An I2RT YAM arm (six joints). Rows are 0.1 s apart.
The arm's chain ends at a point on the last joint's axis. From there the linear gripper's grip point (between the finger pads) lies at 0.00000 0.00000 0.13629 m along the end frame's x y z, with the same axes.
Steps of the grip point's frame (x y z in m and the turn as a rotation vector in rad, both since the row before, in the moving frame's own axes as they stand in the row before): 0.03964 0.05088 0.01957 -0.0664 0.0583 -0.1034; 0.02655 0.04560 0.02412 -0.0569 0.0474 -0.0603; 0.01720 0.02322 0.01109 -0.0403 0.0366 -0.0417; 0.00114 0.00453 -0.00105 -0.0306 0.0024 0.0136; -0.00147 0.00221 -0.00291 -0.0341 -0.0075 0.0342; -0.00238 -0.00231 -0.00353 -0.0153 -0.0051 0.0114; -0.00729 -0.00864 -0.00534 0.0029 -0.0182 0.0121; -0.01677 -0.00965 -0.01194 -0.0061 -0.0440 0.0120; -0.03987 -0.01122 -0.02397 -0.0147 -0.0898 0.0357; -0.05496 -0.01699 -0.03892 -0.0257 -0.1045 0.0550
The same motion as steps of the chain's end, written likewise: 0.03125 0.04227 0.02010 -0.0664 0.0583 -0.1034; 0.01987 0.03805 0.02449 -0.0569 0.0474 -0.0603; 0.01210 0.01784 0.01129 -0.0403 0.0366 -0.0417; 0.00084 0.00036 -0.00099 -0.0306 0.0024 0.0136; -0.00037 -0.00242 -0.00283 -0.0341 -0.0075 0.0342; -0.00167 -0.00439 -0.00351 -0.0153 -0.0051 0.0114; -0.00481 -0.00823 -0.00532 0.0029 -0.0182 0.0121; -0.01077 -0.01045 -0.01181 -0.0061 -0.0440 0.0120; -0.02761 -0.01300 -0.02341 -0.0147 -0.0898 0.0357; -0.04066 -0.02009 -0.03813 -0.0257 -0.1045 0.0550
